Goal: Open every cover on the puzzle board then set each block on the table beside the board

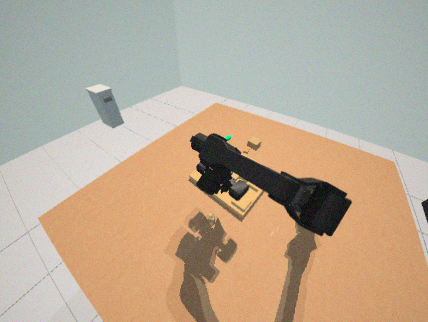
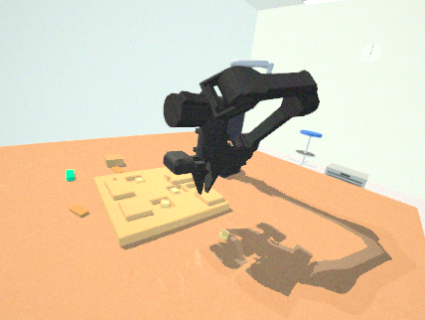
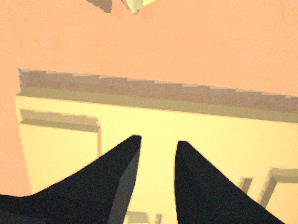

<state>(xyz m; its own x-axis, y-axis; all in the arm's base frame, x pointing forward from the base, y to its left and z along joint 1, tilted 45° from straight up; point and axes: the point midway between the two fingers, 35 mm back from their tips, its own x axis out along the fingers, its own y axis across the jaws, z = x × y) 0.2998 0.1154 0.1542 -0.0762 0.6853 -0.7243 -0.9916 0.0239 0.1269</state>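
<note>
Now: the tan puzzle board 14 cm to the right of my gripper tip, 6 cm below it and 3 cm ahead of it.
</note>
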